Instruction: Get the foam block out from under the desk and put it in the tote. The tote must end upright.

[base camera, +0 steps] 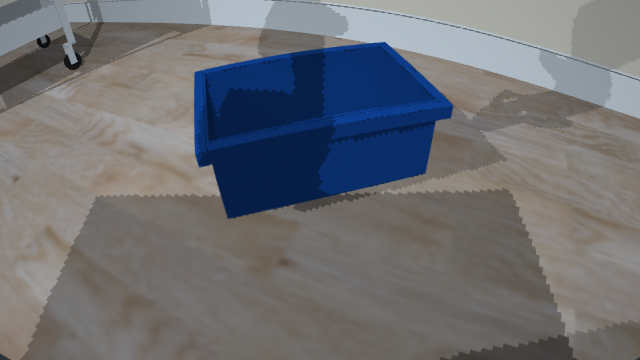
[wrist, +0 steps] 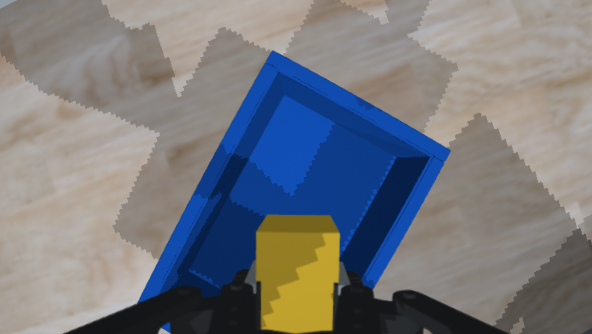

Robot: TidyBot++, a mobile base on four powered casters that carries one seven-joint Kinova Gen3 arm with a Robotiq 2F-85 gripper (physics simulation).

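Places are measured from the arm's base along level axes (x up, y ahead, z left), in metres.
Pixels of known places: gripper, fingertip midpoint: [wrist: 297,279].
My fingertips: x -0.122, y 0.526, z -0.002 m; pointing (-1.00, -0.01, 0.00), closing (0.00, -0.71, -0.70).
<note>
Behind a point stands the place of what it marks.
The blue tote [base camera: 320,165] @[x -0.341, y 0.438, z 0.005 m] [wrist: 407,210] @[x -0.276, y 0.461, z -0.085 m] stands upright on the floor, its open top facing up. Its inside bottom shows in the wrist view and no block lies on the part that shows. My gripper [wrist: 297,279] @[x -0.122, y 0.526, z -0.002 m] is shut on the yellow foam block [wrist: 297,270] @[x -0.088, y 0.538, z -0.013 m], with one finger on each side of it. In the wrist view the block covers the lower part of the tote's opening; it is held above the tote. The gripper and block do not show in the base camera view.
White legs [base camera: 70,50] @[x -0.336, y 0.949, z 0.704 m] on black casters stand on the floor [base camera: 150,280] @[x -0.396, y 0.305, z 0.205 m] at the far left in the base camera view. A pale baseboard [base camera: 430,40] @[x -0.357, y 0.883, z -0.244 m] and wall [base camera: 475,20] @[x -0.288, y 0.856, z -0.335 m] run behind the tote. Shadows fall across the floor and tote.
</note>
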